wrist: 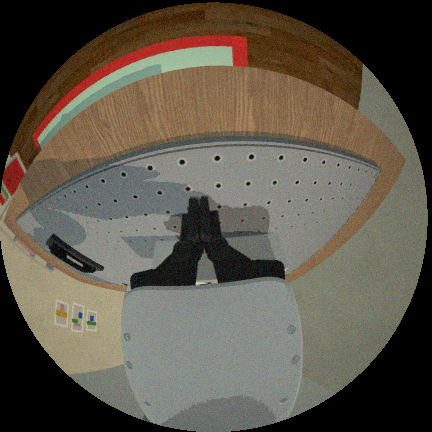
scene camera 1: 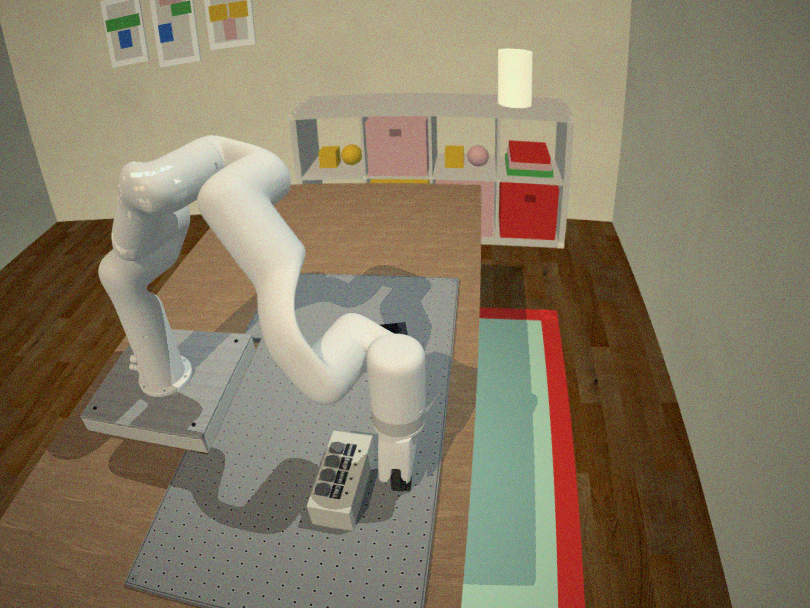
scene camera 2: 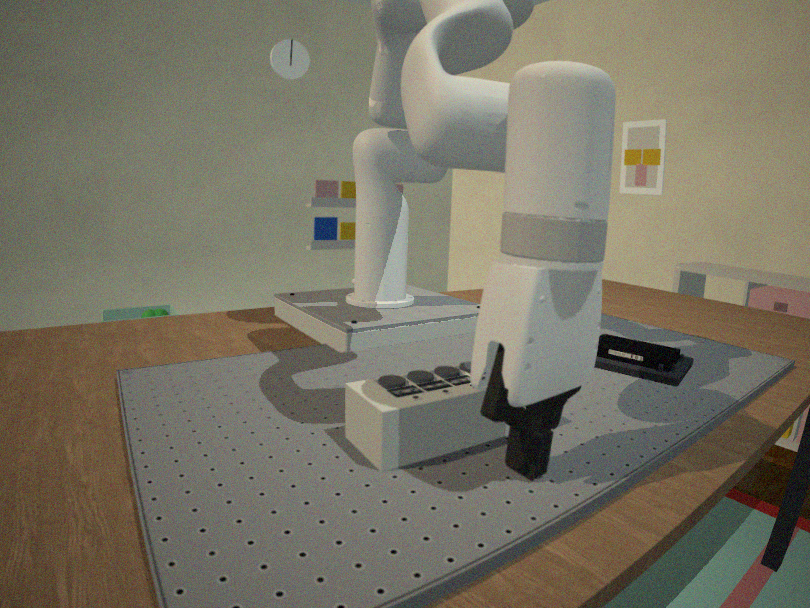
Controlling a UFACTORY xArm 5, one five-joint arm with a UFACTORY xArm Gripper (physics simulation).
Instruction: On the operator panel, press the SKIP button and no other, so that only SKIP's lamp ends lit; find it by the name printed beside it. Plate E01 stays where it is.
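Frame: origin at the arm's base, x ahead, y left, z up, level; metres.
Where they show: gripper, between the fingertips: (wrist: 200, 208) (scene camera 1: 401, 487) (scene camera 2: 525, 470); arm's base, origin of its link: (scene camera 1: 165, 376) (scene camera 2: 380, 301).
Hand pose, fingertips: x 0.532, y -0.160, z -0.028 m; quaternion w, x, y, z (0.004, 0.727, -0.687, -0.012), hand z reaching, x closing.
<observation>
Each offset is from my fingertips to the top centre of the thing. Level surfaces: height alone.
The operator panel @(dx -0.093, dy -0.017, dz +0.053 m) (scene camera 1: 332, 515) (scene camera 2: 444, 428) (wrist: 252, 247) is a cream box with several round dark buttons in a row on top, small dark label strips beside them and small dark dots along the edge. The names are too small to read, so I cannot tell which button is SKIP. No lamp looks lit. My gripper (scene camera 1: 400, 485) (scene camera 2: 528, 469) (wrist: 200, 208) is shut and empty. It points down beside the panel's long side, away from the robot base, with its fingertips lower than the panel top and close over the board. No print reading E01 can be made out.
A black holder @(dx -0.128, dy +0.357, dz +0.024 m) (scene camera 1: 394, 328) (scene camera 2: 654, 371) (wrist: 75, 260) with a pale strip lies farther back, partly behind the arm in the first scene view. The perforated grey board @(dz -0.002 m) (scene camera 1: 261, 562) (scene camera 2: 215, 484) (wrist: 295, 170) bears the panel. The arm's base slab (scene camera 1: 140, 435) (scene camera 2: 314, 327) is opposite.
</observation>
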